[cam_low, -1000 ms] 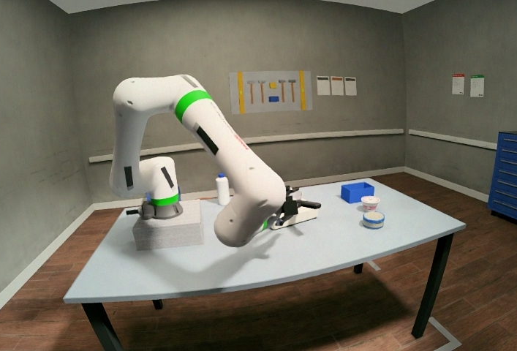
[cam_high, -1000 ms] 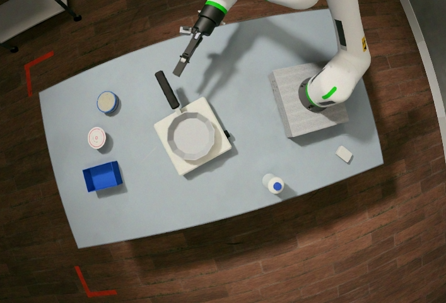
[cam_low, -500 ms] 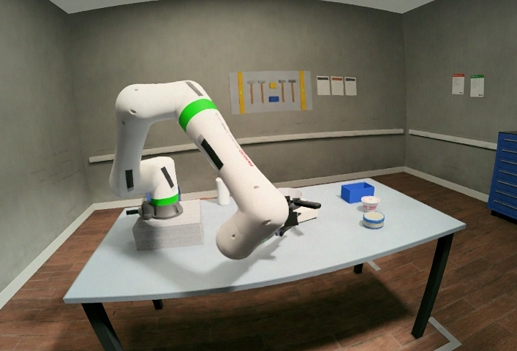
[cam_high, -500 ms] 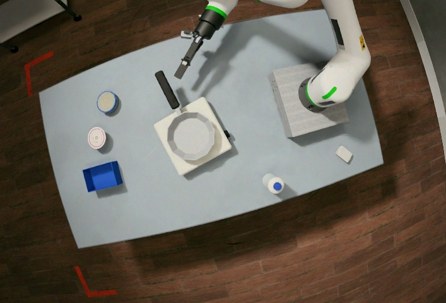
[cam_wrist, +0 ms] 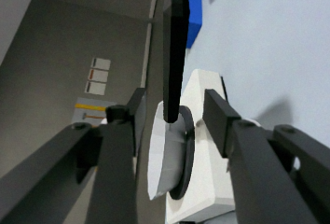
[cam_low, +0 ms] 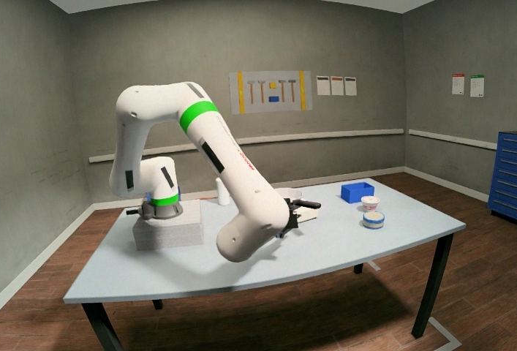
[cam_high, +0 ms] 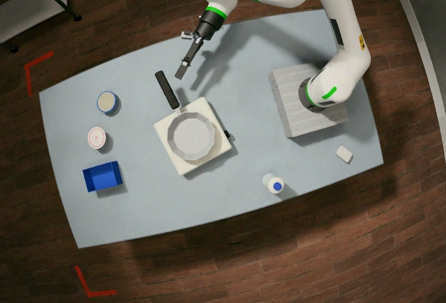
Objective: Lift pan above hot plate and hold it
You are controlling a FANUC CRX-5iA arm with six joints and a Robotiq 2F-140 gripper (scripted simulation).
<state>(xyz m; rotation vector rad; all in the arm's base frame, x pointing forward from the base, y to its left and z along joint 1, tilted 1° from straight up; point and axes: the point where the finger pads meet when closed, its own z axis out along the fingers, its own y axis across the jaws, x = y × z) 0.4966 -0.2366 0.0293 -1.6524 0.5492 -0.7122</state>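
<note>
My hand is 19 cm to the right of the grey pan, 5 cm short of it and 4 cm above it. From my hand the other things lie so: white hot plate 25 cm to the left, 10 cm below, 2 cm ahead; blue bin 49 cm ahead, 29 cm to the left, 11 cm below; white bottle 53 cm to the left, 21 cm behind, 5 cm below.
</note>
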